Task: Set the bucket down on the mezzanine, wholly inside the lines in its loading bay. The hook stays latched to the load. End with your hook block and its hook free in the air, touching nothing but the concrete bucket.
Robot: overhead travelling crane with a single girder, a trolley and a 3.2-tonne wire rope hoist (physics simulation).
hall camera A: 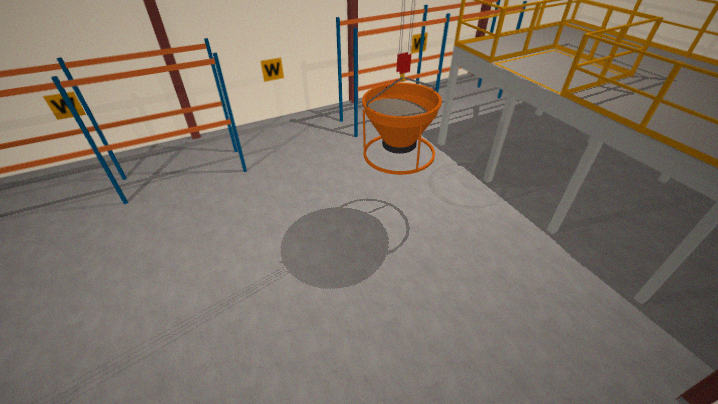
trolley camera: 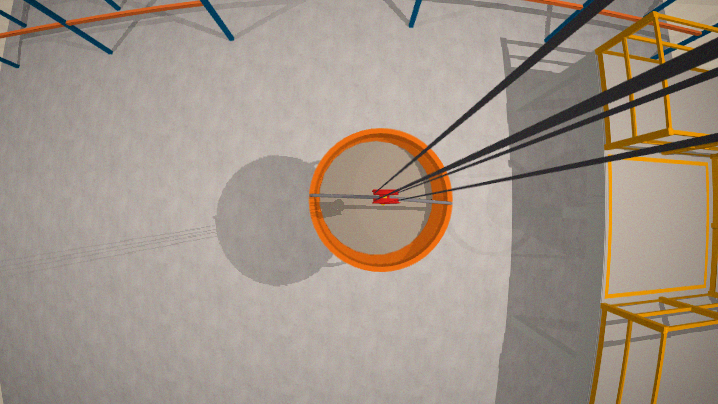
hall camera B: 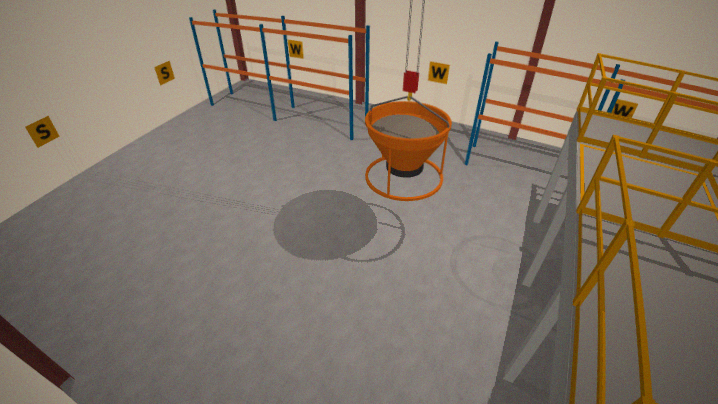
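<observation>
The orange concrete bucket (hall camera A: 401,128) (hall camera B: 407,150) (trolley camera: 380,267) hangs upright in the air above the hall floor, with grey material inside. My hook (hall camera A: 402,77) (hall camera B: 410,96), under the red hook block, is shut on the bucket's bail; in the trolley camera the block (trolley camera: 385,196) hides it. The mezzanine (hall camera A: 542,100) (hall camera B: 677,311) (trolley camera: 692,361) stands to the right of the bucket, with a gap between them. Its loading bay's yellow outline (trolley camera: 609,226) lies at the deck edge, right of the bucket. The bucket's shadow falls on the floor to its left.
Yellow railings (hall camera A: 661,95) (hall camera B: 636,311) (trolley camera: 602,100) flank the bay's opening on both sides. One blue and orange rack (hall camera A: 355,80) (hall camera B: 350,85) stands behind the bucket near the wall, in different places by view. Grey legs carry the mezzanine. Hoist ropes run up from the block.
</observation>
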